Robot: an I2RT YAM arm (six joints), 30 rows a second.
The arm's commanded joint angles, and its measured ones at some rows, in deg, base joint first. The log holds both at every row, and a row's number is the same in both.
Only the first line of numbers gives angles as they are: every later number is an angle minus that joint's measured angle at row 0.
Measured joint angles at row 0:
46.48, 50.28, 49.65, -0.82, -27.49, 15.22
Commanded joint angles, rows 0 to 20:
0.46, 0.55, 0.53, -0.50, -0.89, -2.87
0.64, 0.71, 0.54, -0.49, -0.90, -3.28
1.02, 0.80, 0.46, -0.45, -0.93, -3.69
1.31, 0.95, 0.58, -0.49, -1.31, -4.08
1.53, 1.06, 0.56, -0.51, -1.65, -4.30
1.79, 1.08, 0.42, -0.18, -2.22, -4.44
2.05, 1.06, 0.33, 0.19, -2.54, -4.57
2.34, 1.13, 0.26, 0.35, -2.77, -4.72
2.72, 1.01, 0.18, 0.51, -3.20, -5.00
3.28, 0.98, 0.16, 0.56, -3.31, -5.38
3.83, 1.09, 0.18, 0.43, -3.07, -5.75
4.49, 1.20, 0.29, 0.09, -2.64, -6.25
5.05, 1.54, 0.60, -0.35, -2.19, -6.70
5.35, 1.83, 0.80, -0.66, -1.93, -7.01
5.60, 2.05, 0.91, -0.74, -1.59, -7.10
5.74, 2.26, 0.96, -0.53, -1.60, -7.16
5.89, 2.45, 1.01, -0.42, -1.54, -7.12
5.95, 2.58, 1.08, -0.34, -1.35, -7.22
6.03, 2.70, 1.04, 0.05, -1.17, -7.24
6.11, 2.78, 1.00, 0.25, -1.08, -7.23
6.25, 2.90, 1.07, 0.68, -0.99, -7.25
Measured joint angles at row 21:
6.01, 2.73, 0.65, -0.63, -1.46, -6.42
